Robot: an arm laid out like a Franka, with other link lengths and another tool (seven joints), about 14 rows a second.
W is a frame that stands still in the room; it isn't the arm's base.
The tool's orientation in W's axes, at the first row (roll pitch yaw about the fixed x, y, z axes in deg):
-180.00, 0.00, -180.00
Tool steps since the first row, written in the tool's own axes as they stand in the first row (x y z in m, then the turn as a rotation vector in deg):
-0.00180, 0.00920, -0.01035, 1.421, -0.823, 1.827
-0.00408, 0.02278, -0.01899, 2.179, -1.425, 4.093
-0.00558, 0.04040, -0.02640, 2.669, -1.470, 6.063
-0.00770, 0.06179, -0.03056, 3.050, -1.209, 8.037
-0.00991, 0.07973, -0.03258, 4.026, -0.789, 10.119
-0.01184, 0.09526, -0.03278, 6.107, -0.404, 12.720
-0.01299, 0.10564, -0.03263, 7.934, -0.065, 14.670
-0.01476, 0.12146, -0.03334, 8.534, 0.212, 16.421
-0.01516, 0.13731, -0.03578, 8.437, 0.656, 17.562
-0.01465, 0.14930, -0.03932, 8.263, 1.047, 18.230
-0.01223, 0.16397, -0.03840, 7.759, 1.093, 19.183
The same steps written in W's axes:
0.00180, 0.00920, 0.01035, -1.421, -0.823, -1.827
0.00408, 0.02278, 0.01899, -2.179, -1.425, -4.093
0.00558, 0.04040, 0.02640, -2.669, -1.470, -6.063
0.00770, 0.06179, 0.03056, -3.050, -1.209, -8.037
0.00991, 0.07973, 0.03258, -4.026, -0.789, -10.119
0.01184, 0.09526, 0.03278, -6.107, -0.404, -12.720
0.01299, 0.10564, 0.03263, -7.934, -0.065, -14.670
0.01476, 0.12146, 0.03334, -8.534, 0.212, -16.421
0.01516, 0.13731, 0.03578, -8.437, 0.656, -17.562
0.01465, 0.14930, 0.03932, -8.263, 1.047, -18.230
0.01223, 0.16397, 0.03840, -7.759, 1.093, -19.183

